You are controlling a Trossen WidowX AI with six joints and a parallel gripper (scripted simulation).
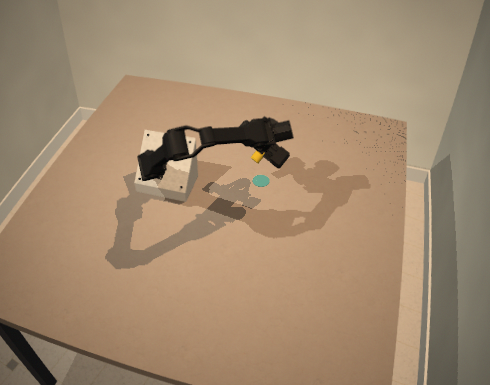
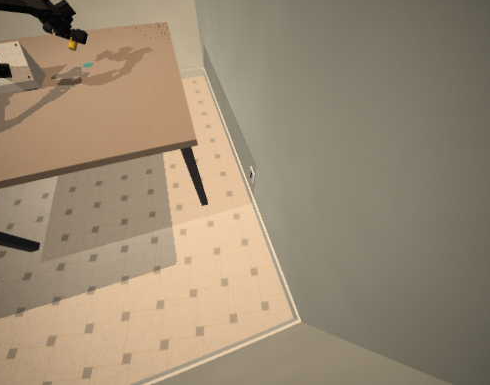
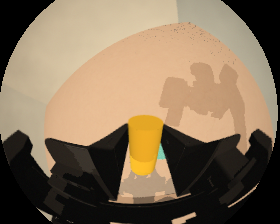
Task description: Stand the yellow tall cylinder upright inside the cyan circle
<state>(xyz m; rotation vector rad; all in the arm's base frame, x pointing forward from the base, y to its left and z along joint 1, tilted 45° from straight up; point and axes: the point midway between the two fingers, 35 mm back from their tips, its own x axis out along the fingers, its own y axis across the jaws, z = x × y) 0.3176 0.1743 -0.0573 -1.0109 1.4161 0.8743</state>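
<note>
My hand is 2 cm to the left of the cyan circle and 14 cm above it. Also, from my hand: yellow tall cylinder 1 cm behind, 3 cm below.
</note>
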